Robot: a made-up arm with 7 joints. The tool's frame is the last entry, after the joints.
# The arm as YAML. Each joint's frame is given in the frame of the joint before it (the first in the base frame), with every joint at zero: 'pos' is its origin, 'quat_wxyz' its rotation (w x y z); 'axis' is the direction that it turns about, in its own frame. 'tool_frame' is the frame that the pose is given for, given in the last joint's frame.
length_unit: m
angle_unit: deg
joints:
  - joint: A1
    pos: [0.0, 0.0, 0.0]
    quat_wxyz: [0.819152, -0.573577, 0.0, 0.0]
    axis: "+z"
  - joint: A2
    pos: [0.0, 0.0, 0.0]
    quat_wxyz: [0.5, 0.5, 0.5, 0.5]
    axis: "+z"
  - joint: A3
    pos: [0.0, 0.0, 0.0]
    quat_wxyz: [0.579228, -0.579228, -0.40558, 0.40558]
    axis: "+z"
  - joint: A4
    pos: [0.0, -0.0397, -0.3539]
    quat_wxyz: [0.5, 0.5, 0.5, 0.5]
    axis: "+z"
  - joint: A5
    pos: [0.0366, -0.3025, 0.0]
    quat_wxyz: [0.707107, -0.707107, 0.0, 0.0]
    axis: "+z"
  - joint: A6
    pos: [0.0, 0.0, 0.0]
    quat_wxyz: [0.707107, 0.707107, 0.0, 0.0]
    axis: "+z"
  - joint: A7
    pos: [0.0, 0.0, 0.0]
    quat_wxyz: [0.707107, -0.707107, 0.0, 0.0]
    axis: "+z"
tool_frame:
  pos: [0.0, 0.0, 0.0]
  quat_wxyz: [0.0, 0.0, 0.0, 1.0]
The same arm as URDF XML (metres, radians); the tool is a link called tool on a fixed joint. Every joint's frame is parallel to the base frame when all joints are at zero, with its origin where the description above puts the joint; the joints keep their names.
<robot name="arm">
  <joint name="tool_joint" type="fixed">
    <parent link="link7"/>
    <child link="tool"/>
    <origin xyz="0.0000 0.0000 0.0000" rpy="0.0000 0.0000 0.0000"/>
  </joint>
  <joint name="A7" type="continuous">
    <parent link="link6"/>
    <child link="link7"/>
    <origin xyz="0.0000 0.0000 0.0000" rpy="0.0000 0.0000 0.0000"/>
    <axis xyz="0 0 1"/>
  </joint>
  <joint name="A6" type="continuous">
    <parent link="link5"/>
    <child link="link6"/>
    <origin xyz="0.0000 0.0000 0.0000" rpy="0.0000 0.0000 0.0000"/>
    <axis xyz="0 1 0"/>
  </joint>
  <joint name="A5" type="continuous">
    <parent link="link4"/>
    <child link="link5"/>
    <origin xyz="-0.0366 0.0000 -0.3025" rpy="0.0000 0.0000 0.0000"/>
    <axis xyz="0 0 1"/>
  </joint>
  <joint name="A4" type="continuous">
    <parent link="link3"/>
    <child link="link4"/>
    <origin xyz="0.0397 0.0000 -0.3539" rpy="0.0000 0.0000 0.0000"/>
    <axis xyz="0 1 0"/>
  </joint>
  <joint name="A3" type="continuous">
    <parent link="link2"/>
    <child link="link3"/>
    <origin xyz="0.0000 0.0000 0.0000" rpy="0.0000 0.0000 0.0000"/>
    <axis xyz="0 0 1"/>
  </joint>
  <joint name="A2" type="continuous">
    <parent link="link1"/>
    <child link="link2"/>
    <origin xyz="0.0000 0.0000 0.0000" rpy="0.0000 0.0000 0.0000"/>
    <axis xyz="1 0 0"/>
  </joint>
  <joint name="A1" type="continuous">
    <parent link="base_link"/>
    <child link="link1"/>
    <origin xyz="0.0000 0.0000 0.0000" rpy="0.0000 0.0000 0.0000"/>
    <axis xyz="0 0.9397 0.342"/>
  </joint>
  <link name="base_link"/>
  <link name="link1"/>
  <link name="link2"/>
  <link name="link3"/>
  <link name="link4"/>
  <link name="link5"/>
  <link name="link6"/>
  <link name="link7"/>
  <link name="tool"/>
</robot>

